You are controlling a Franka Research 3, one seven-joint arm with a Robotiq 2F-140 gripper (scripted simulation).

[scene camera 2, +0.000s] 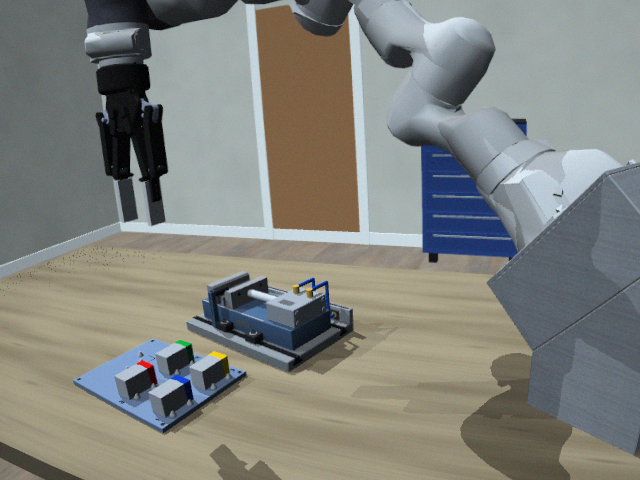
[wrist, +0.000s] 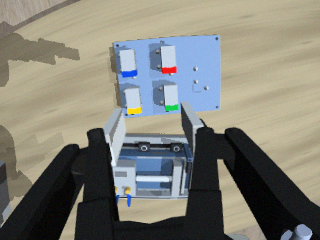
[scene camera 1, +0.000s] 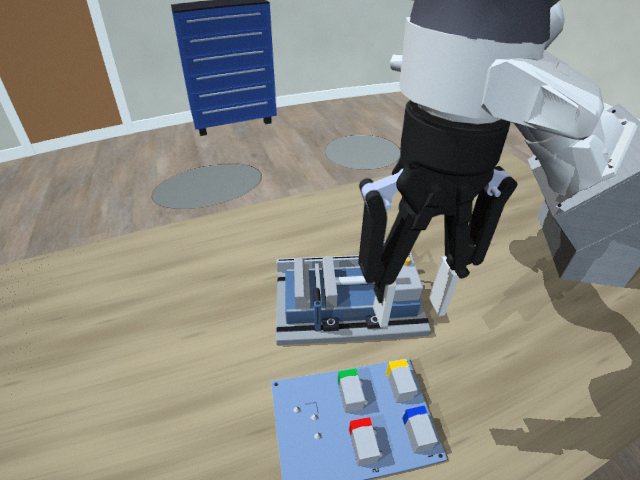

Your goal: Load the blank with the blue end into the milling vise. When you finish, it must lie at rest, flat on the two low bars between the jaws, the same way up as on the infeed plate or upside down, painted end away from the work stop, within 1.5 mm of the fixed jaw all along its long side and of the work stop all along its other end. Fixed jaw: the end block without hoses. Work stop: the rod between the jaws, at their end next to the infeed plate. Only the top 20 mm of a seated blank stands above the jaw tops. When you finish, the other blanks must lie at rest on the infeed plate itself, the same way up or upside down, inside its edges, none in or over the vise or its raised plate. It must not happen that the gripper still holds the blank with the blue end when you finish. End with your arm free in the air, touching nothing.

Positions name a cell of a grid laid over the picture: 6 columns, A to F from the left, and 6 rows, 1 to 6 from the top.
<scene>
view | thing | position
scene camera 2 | my gripper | B3
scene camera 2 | red-ended blank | B5
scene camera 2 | green-ended blank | B5
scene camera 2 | yellow-ended blank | B5
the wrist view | my gripper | C3
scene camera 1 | my gripper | D4
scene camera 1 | green-ended blank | D5
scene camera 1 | yellow-ended blank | D5
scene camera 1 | hosed jaw block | D4
</scene>
